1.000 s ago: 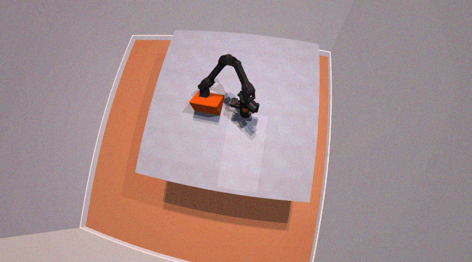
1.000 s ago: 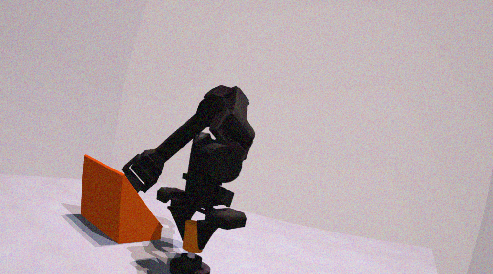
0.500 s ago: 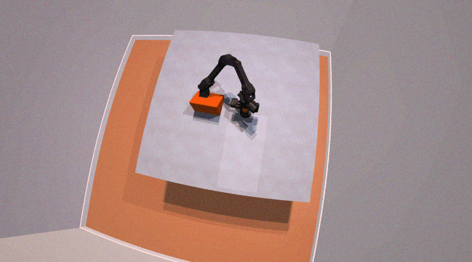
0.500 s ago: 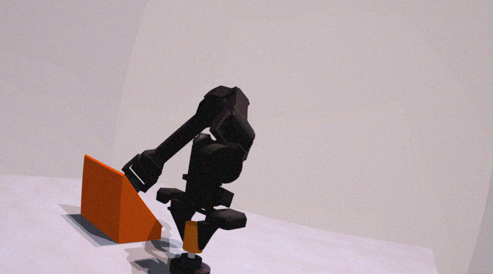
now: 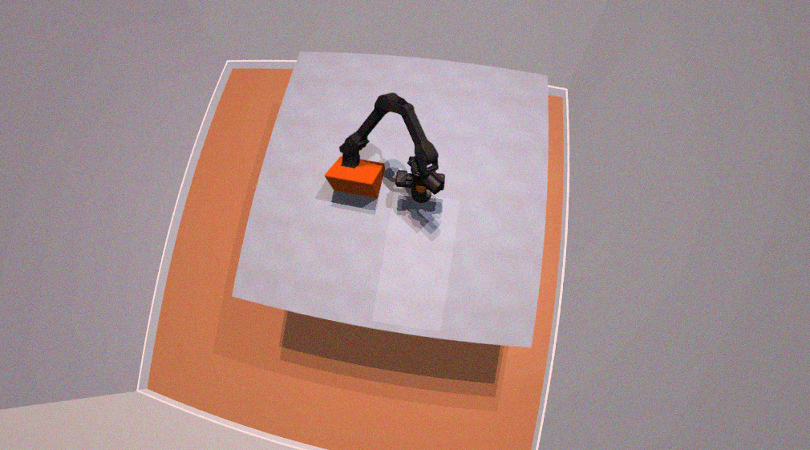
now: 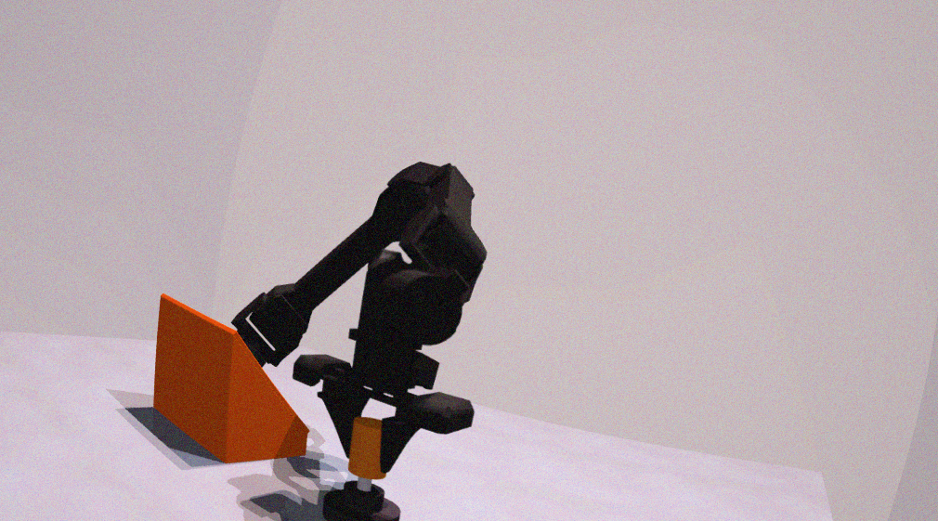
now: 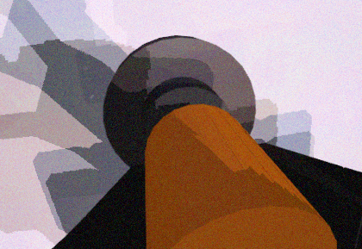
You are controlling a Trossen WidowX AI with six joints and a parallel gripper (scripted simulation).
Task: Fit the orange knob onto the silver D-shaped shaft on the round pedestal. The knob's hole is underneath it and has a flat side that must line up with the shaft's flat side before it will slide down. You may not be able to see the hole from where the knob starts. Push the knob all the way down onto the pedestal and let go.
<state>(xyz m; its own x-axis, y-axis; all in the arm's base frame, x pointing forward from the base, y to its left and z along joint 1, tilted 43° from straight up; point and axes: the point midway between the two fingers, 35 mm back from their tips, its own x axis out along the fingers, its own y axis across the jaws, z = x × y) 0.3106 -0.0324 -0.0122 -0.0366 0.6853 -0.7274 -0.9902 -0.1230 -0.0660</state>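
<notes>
The round pedestal is 4 cm below my gripper tip. Round my gripper tip: orange knob: 3 cm above.
</notes>
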